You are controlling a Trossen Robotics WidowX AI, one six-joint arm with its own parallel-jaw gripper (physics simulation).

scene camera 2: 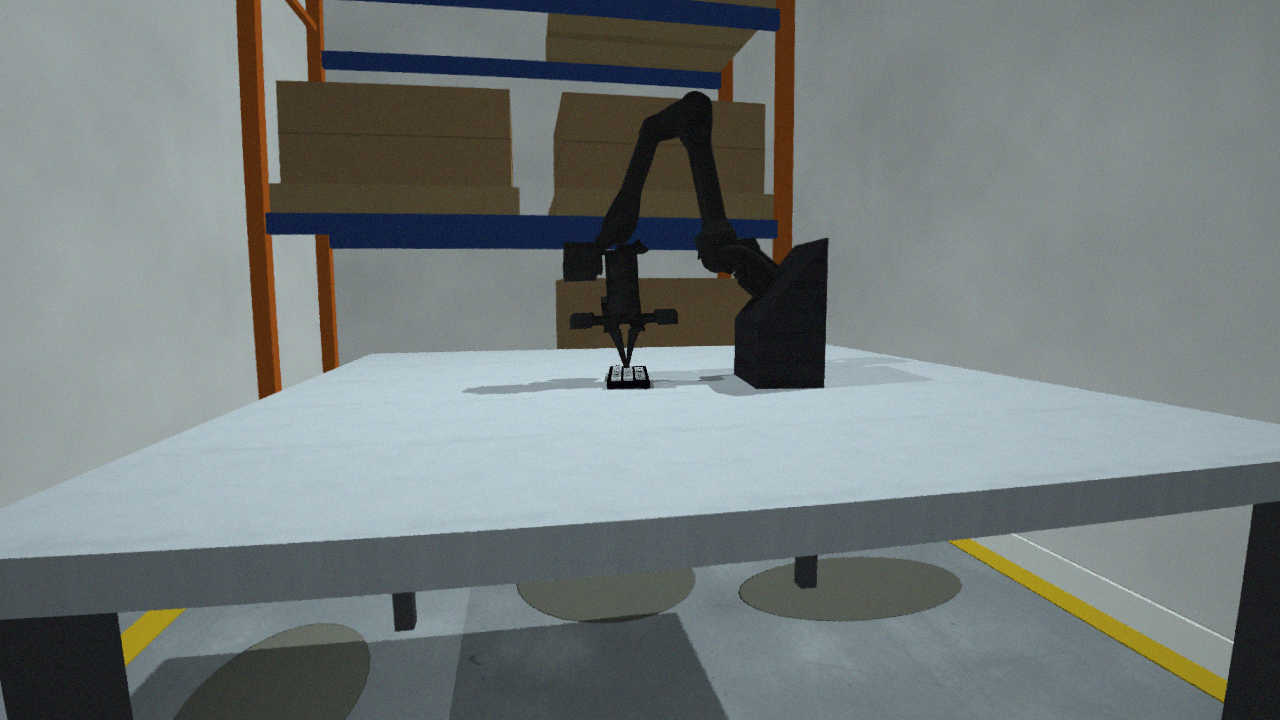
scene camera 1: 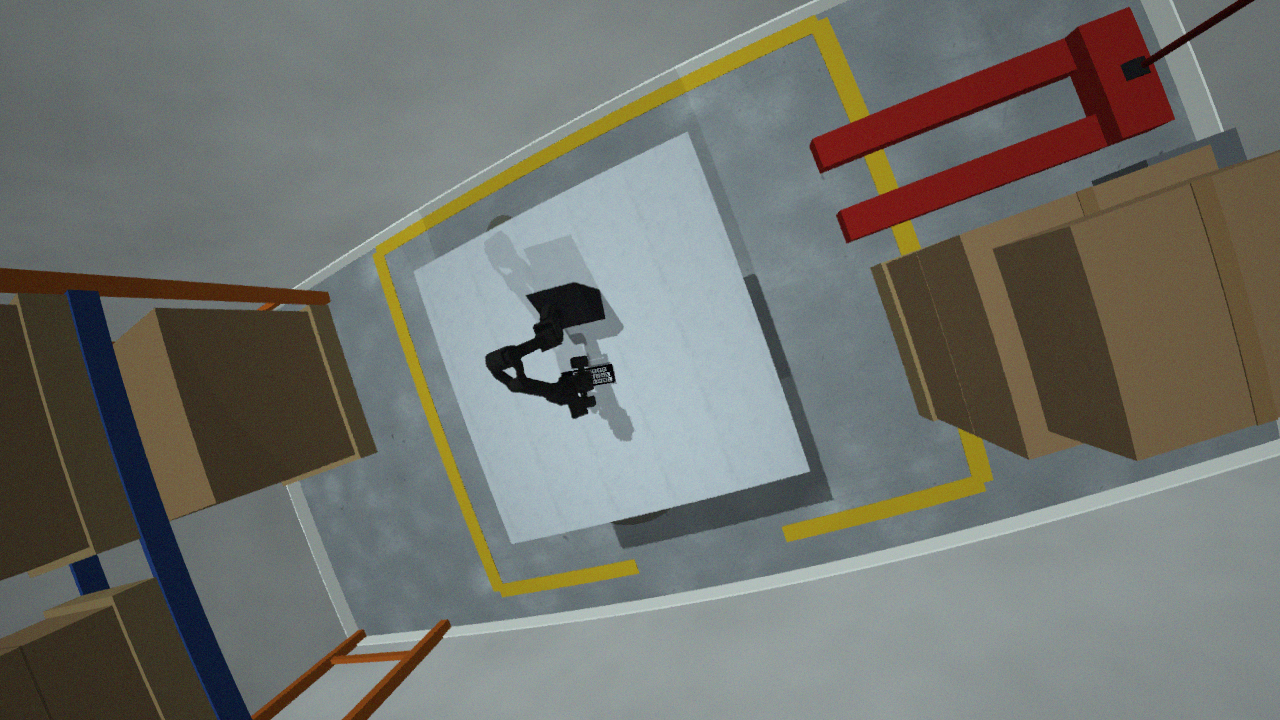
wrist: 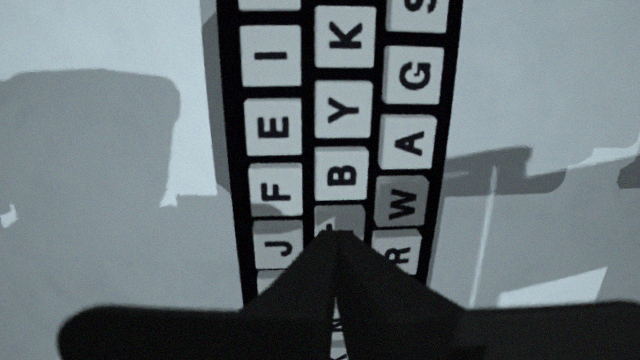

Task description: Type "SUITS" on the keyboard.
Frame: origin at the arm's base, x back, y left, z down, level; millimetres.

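Seen in the pictures: gripper, fingertip midpoint: (scene camera 2: 626,368) (scene camera 1: 591,377) (wrist: 333,243); arm's base at its link origin: (scene camera 2: 769,282) (scene camera 1: 550,310).
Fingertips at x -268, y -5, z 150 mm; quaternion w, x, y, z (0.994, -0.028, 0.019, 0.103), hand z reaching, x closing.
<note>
Offsets run from my fingertips to a thing's top centre. "pt": to the spot under its first point. Level surfaces: height alone.
The black keyboard @[dx +7, dy -24, dz +8 mm] (scene camera 1: 602,373) (scene camera 2: 628,382) (wrist: 234,100) lies flat on the table, its white letter keys in three rows in the wrist view. The I key @[dx -7, dy -57, dz +8 mm] (wrist: 270,55) is in the left row, and part of the S key @[pt dx +35, dy -62, dz +8 mm] (wrist: 417,12) shows at the top of the right row. My gripper (scene camera 2: 626,364) (wrist: 333,243) is shut and empty, pointing down. Its tips are at the middle-row key @[dx +3, dy +2, dz +8 mm] (wrist: 345,215) just below the B key @[dx +6, dy -18, dz +8 mm] (wrist: 342,174); they hide most of its letter. Whether they touch it I cannot tell. No U key shows in the wrist view.
The arm's black base (scene camera 1: 572,304) (scene camera 2: 780,331) stands on the pale table @[dz +25 mm] (scene camera 1: 698,313) (scene camera 2: 537,465) beside the keyboard. Away from the table are a red pallet jack (scene camera 1: 984,94), cardboard boxes (scene camera 1: 1145,340) and a blue and orange rack (scene camera 1: 134,429) (scene camera 2: 519,230).
</note>
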